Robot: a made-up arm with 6 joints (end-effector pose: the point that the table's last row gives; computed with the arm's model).
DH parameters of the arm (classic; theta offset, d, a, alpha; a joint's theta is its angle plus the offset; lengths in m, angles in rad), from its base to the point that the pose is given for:
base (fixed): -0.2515 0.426 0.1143 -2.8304
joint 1: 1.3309 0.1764 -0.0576 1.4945
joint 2: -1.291 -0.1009 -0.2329 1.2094
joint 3: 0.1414 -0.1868 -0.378 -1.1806
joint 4: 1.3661 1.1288 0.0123 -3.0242
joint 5: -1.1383 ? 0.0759 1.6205
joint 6: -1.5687 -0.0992 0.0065 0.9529
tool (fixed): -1.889 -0.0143 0 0
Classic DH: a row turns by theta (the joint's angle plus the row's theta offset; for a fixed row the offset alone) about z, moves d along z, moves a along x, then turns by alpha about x.
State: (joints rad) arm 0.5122 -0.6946 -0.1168 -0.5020 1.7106 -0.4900
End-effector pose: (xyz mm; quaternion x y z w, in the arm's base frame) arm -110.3 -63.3 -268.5 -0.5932 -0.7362 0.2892 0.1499
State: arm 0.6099 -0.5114 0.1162 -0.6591 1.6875 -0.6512
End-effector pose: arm -125.4 125.0 -288.2 -0.5369 -0.7254 0.2559 0.3466
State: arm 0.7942 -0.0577 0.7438 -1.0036 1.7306 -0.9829
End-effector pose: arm -34.5 527.4 -120.0 -0.2064 -0.7468 0.1183 0.6210
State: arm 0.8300 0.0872 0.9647 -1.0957 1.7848 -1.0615
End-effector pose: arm -5.1 601.4 -12.6 -0.0706 -0.7731 0.0873 0.6243
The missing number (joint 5, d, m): 1.0336
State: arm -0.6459 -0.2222 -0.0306 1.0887 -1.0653 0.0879
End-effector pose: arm -27.9 258.2 -518.2 0.1965 0.5259 -0.4518 0.6933
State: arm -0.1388 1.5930 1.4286 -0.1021 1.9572 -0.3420
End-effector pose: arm -414.4 270.8 427.1 0.5385 -0.4388 -0.4404 0.5687
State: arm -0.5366 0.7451 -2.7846 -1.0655 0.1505 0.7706
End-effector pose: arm 24.1 -164.8 -7.1 0.2744 -0.0593 0.7910 0.5436
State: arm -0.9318 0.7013 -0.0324 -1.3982 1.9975 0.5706
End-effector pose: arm -337.5 330.3 -162.8 0.1976 0.8775 0.3035 0.3144
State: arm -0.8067 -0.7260 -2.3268 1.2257 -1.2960 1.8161
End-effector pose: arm 341.6 205.4 436.3 -0.1193 -0.7238 0.1973 0.6504
